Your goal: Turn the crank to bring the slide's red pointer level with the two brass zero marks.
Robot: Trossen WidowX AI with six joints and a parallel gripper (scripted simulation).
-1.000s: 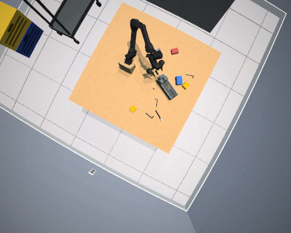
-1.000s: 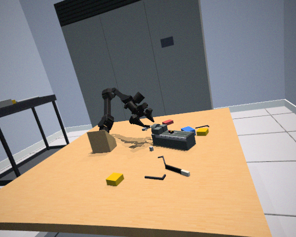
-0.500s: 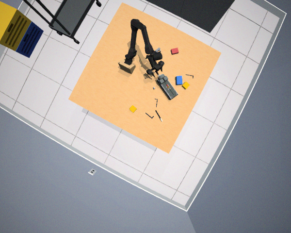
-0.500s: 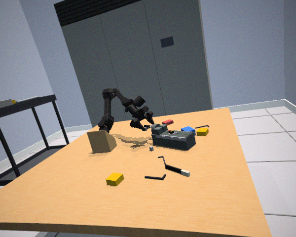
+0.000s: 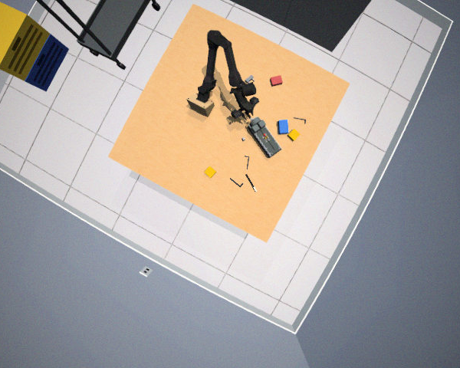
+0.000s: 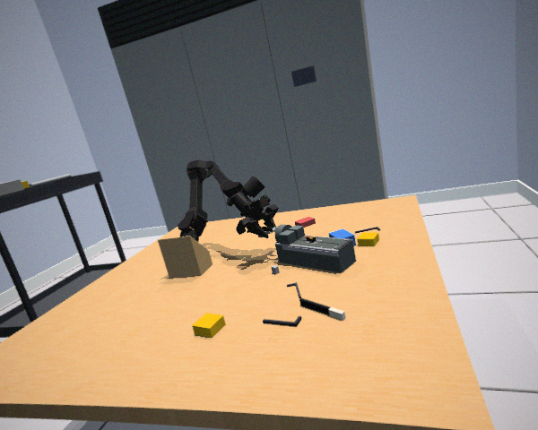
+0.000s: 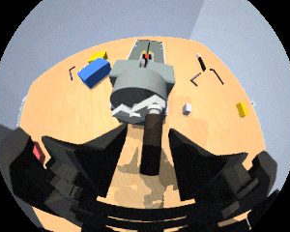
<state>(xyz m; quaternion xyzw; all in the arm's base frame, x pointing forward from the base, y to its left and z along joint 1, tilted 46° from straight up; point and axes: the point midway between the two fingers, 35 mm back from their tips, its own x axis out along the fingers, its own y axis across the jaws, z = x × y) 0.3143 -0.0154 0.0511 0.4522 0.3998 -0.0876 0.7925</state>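
Now: the small grey cube 12 cm to the right of my gripper tip, 8 cm below it and 2 cm ahead of it. Also, from my gripper tip: blue block (23 cm ahead, 7 cm below, 6 cm to the left); dark crank handle (2 cm behind, 2 cm above, 1 cm to the left); red pointer (13 cm ahead, 6 cm to the right, 1 cm below).
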